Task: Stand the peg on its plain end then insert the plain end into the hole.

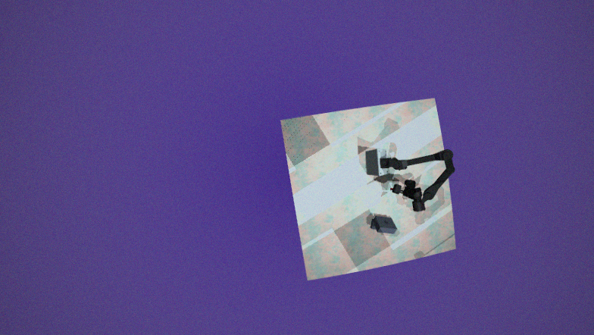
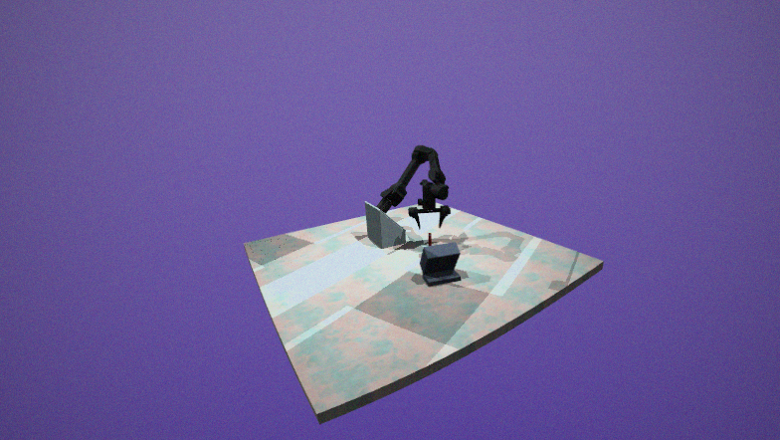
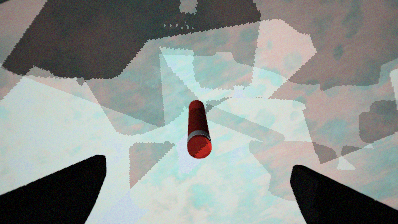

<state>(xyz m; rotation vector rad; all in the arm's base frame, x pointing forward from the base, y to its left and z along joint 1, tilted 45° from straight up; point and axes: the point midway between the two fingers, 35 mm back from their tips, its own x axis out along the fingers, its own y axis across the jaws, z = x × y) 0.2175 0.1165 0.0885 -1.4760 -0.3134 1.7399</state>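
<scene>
The red peg lies 4 cm below my gripper tip. From my gripper tip the other things lie so: sloped grey panel: 25 cm ahead, 12 cm to the right, 2 cm below.
</scene>
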